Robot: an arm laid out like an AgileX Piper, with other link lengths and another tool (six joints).
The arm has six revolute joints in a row. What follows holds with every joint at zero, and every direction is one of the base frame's. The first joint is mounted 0.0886 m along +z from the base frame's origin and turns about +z. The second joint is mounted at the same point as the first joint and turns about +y. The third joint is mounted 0.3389 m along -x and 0.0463 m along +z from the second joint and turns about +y. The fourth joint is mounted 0.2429 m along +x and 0.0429 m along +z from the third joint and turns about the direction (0.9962, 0, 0.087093). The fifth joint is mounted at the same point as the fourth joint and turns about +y. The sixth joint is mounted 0.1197 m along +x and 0.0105 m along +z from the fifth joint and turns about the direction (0.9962, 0, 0.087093). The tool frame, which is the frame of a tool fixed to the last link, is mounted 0.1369 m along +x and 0.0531 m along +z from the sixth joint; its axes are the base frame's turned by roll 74.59, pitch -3.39 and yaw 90.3 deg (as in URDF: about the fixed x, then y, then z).
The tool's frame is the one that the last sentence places.
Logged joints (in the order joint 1, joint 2, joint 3, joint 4, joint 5, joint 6), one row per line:
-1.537, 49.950, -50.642, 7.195, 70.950, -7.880
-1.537, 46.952, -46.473, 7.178, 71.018, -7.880
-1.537, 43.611, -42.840, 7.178, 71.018, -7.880
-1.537, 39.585, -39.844, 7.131, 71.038, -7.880
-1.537, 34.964, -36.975, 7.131, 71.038, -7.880
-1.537, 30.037, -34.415, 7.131, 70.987, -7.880
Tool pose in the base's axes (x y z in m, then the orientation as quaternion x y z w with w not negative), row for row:
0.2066, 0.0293, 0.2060, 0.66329, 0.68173, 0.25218, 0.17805
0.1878, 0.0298, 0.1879, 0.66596, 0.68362, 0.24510, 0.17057
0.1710, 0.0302, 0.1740, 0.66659, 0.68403, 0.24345, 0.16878
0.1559, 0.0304, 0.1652, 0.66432, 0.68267, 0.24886, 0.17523
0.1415, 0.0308, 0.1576, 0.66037, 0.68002, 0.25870, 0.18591
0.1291, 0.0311, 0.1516, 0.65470, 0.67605, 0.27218, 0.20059
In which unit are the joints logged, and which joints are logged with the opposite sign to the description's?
The joints are logged in degrees. Opposite sign: none.
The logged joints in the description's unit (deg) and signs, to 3 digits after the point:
-1.537, 49.950, -50.642, 7.195, 70.950, -7.880
-1.537, 46.952, -46.473, 7.178, 71.018, -7.880
-1.537, 43.611, -42.840, 7.178, 71.018, -7.880
-1.537, 39.585, -39.844, 7.131, 71.038, -7.880
-1.537, 34.964, -36.975, 7.131, 71.038, -7.880
-1.537, 30.037, -34.415, 7.131, 70.987, -7.880

